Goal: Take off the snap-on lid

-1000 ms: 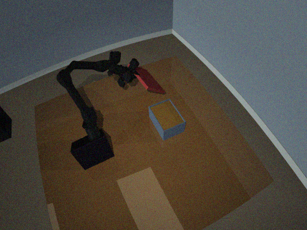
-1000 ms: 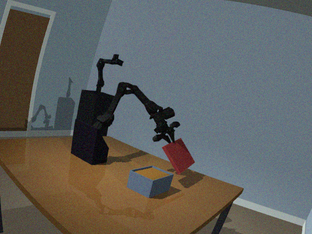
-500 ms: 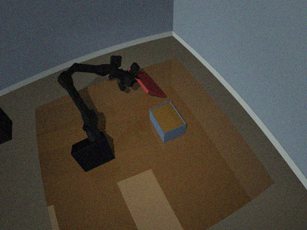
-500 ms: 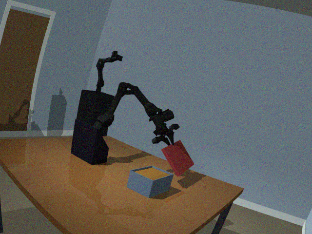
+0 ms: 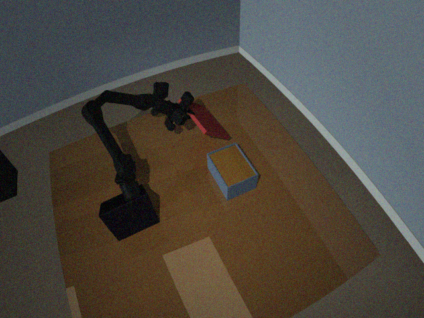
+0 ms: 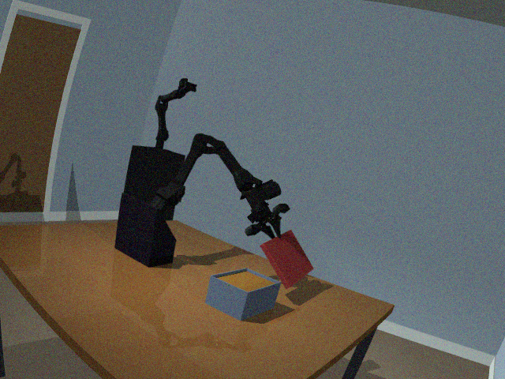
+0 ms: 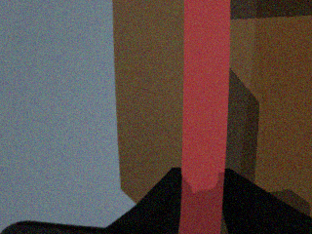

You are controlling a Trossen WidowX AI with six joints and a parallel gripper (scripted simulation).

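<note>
My gripper tip is 6 cm short of the red lid, 6 cm above it and 1 cm to the right of it. From my gripper tip the other things lie so: blue-grey storage box 26 cm to the right, 15 cm below, 7 cm ahead.
</note>
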